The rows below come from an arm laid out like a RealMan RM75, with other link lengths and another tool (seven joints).
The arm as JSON. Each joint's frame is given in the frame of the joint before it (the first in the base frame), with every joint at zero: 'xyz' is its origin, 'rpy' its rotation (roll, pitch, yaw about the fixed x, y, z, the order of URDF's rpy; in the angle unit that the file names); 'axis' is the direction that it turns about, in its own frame. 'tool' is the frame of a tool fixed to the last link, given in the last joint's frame.
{
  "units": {
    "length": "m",
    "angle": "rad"
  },
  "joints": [
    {
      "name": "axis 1",
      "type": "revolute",
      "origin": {
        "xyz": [
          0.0,
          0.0,
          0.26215
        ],
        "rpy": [
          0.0,
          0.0,
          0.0
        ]
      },
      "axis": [
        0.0,
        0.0,
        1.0
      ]
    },
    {
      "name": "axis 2",
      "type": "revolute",
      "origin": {
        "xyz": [
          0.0,
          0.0,
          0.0
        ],
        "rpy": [
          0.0,
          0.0,
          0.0
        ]
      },
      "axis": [
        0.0,
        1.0,
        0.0
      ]
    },
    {
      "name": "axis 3",
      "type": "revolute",
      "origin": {
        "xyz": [
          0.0,
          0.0,
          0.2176
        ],
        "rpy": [
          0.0,
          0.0,
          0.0
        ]
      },
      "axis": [
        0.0,
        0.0,
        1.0
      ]
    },
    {
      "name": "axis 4",
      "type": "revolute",
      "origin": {
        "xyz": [
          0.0,
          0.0,
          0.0
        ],
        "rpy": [
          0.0,
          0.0,
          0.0
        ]
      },
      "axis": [
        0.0,
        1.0,
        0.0
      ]
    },
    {
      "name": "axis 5",
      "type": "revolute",
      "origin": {
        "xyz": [
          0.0,
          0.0,
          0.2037
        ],
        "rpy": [
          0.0,
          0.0,
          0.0
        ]
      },
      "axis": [
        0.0,
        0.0,
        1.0
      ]
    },
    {
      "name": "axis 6",
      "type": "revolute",
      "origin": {
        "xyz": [
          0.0,
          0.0,
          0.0
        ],
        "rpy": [
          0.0,
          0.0,
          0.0
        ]
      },
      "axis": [
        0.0,
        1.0,
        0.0
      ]
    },
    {
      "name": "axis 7",
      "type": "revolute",
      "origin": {
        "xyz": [
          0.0,
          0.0,
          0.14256
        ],
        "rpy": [
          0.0,
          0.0,
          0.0
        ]
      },
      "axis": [
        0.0,
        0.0,
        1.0
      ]
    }
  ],
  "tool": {
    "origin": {
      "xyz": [
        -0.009,
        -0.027,
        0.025
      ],
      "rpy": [
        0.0,
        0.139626,
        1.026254
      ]
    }
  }
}
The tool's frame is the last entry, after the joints.
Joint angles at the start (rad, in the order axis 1, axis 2, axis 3, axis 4, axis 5, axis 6, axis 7):
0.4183 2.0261 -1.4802 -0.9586 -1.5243 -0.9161 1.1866
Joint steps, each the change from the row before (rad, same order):
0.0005 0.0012 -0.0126 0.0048 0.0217 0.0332 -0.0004
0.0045 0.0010 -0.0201 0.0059 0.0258 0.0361 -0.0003
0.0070 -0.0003 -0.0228 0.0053 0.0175 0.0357 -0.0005
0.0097 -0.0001 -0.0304 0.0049 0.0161 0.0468 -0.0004
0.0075 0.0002 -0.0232 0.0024 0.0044 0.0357 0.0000
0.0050 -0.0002 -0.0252 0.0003 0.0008 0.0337 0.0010
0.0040 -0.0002 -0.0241 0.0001 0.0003 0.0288 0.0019
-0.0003 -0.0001 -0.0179 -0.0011 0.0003 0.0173 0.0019
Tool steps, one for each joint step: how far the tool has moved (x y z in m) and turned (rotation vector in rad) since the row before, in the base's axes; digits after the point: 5 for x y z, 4 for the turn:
0.00055 0.00277 -0.00003 0.0194 0.0088 -0.0172
-0.00115 0.00273 -0.00153 0.0156 0.0087 -0.0138
-0.00137 0.00251 -0.00235 0.0124 -0.0018 -0.0081
-0.00200 0.00300 -0.00345 0.0153 -0.0089 -0.0070
-0.00138 0.00199 -0.00298 0.0111 -0.0139 -0.0022
-0.00097 0.00103 -0.00343 0.0083 -0.0169 -0.0004
-0.00090 0.00039 -0.00353 0.0051 -0.0152 0.0003
-0.00006 -0.00068 -0.00284 0.0007 -0.0096 -0.0004

